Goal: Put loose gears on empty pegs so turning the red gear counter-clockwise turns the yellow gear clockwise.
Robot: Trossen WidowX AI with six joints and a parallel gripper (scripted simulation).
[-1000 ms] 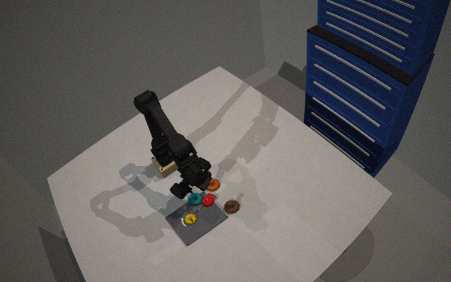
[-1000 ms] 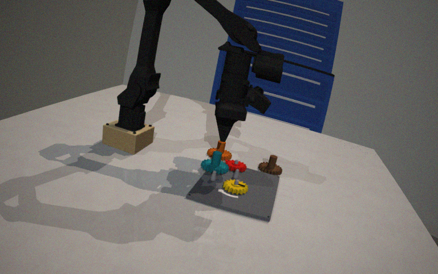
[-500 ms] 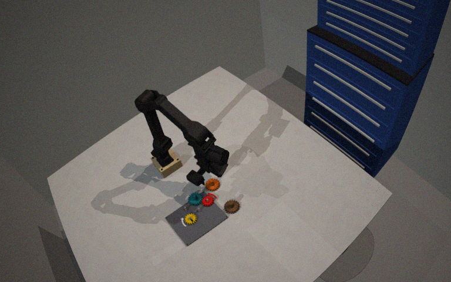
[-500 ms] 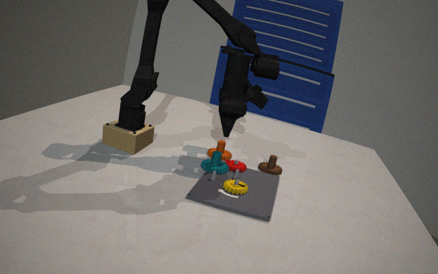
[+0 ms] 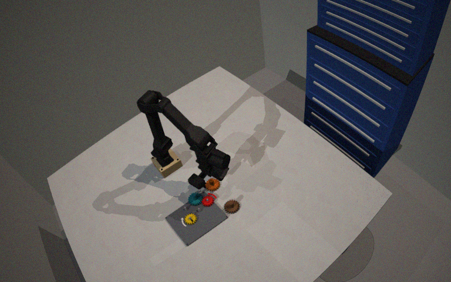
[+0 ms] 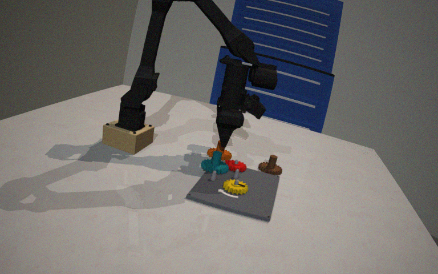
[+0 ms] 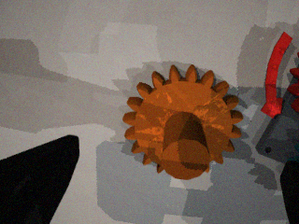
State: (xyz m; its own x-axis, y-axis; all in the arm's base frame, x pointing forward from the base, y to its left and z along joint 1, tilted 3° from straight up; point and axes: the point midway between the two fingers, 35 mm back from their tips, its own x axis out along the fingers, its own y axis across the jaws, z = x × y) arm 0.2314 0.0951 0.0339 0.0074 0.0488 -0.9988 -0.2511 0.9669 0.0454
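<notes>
My gripper tip is 30 mm above the orange gear. From my gripper tip the other things lie so: teal gear 10 mm ahead, 100 mm to the right, 20 mm below; then red gear 50 mm ahead, 70 mm to the right, 30 mm below; then red arrow 40 mm ahead, 40 mm to the right, 30 mm below.
</notes>
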